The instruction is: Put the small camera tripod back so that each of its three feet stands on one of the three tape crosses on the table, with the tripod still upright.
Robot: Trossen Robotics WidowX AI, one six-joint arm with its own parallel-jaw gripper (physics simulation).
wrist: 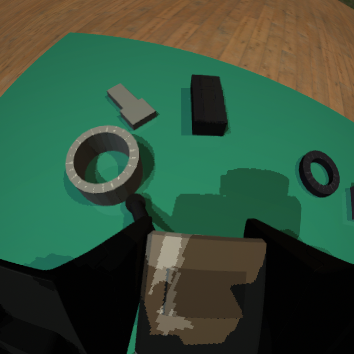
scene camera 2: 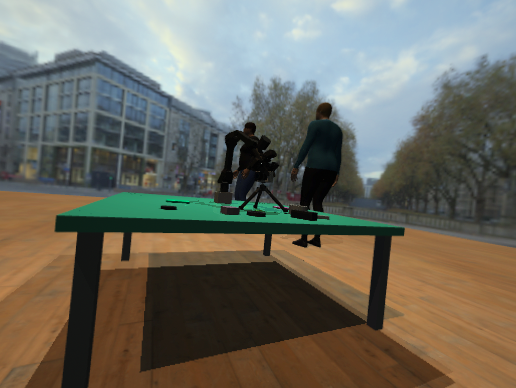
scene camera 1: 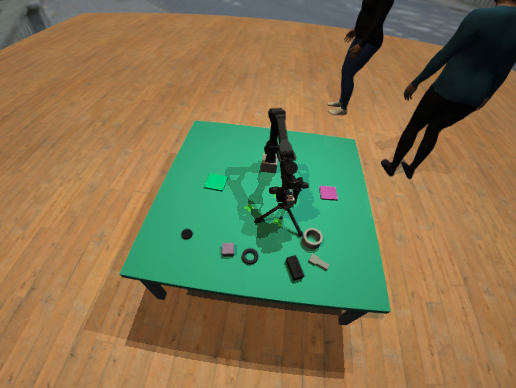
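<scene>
There is my gripper (wrist: 199, 226), part of this scene. And on the table I see a grey piece (wrist: 135, 112) lying.
</scene>
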